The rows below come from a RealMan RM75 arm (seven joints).
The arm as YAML. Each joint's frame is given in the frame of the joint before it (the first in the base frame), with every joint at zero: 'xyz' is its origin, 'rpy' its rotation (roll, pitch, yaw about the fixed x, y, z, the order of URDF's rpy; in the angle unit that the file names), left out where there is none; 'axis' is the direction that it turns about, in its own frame. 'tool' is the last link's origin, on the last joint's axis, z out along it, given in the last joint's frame.
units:
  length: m
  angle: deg
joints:
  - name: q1
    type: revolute
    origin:
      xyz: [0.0, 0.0, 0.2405]
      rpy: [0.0, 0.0, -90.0]
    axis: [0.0, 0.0, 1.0]
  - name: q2
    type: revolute
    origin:
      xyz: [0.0, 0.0, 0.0]
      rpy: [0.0, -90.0, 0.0]
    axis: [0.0, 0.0, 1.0]
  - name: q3
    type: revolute
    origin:
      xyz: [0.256, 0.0, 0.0]
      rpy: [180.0, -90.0, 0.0]
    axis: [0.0, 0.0, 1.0]
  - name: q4
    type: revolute
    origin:
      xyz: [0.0, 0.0, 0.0]
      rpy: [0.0, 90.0, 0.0]
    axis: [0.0, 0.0, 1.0]
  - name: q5
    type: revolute
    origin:
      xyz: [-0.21, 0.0, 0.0]
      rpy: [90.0, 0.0, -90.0]
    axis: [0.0, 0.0, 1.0]
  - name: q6
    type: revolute
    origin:
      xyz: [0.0, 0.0, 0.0]
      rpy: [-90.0, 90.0, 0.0]
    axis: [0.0, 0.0, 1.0]
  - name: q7
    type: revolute
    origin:
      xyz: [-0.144, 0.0, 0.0]
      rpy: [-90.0, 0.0, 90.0]
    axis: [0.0, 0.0, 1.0]
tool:
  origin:
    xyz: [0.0, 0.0, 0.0]
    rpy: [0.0, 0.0, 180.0]
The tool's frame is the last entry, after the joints.
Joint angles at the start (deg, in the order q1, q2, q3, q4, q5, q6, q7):
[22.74, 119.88, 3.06, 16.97, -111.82, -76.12, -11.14]
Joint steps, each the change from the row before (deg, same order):
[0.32, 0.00, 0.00, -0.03, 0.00, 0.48, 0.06]
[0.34, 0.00, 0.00, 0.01, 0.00, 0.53, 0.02]
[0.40, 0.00, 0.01, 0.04, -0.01, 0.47, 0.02]
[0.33, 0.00, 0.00, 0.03, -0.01, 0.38, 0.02]
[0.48, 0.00, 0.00, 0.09, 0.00, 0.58, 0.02]
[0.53, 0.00, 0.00, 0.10, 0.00, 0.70, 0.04]
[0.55, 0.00, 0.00, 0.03, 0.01, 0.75, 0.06]
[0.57, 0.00, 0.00, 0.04, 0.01, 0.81, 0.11]
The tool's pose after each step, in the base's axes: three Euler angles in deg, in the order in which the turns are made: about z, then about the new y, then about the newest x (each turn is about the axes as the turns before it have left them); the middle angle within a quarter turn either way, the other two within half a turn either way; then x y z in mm. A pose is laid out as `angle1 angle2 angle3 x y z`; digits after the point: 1 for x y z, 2 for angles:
12.75 31.09 -116.73 274.2 264.3 -95.5
12.54 30.88 -117.11 273.6 266.0 -96.4
12.45 30.73 -117.46 272.5 268.0 -97.3
12.39 30.60 -117.75 271.5 269.6 -98.0
12.27 30.44 -118.18 270.1 271.8 -99.1
12.07 30.25 -118.70 268.5 274.3 -100.5
11.84 29.97 -119.23 267.2 277.0 -101.8
11.54 29.72 -119.81 265.9 279.7 -103.1

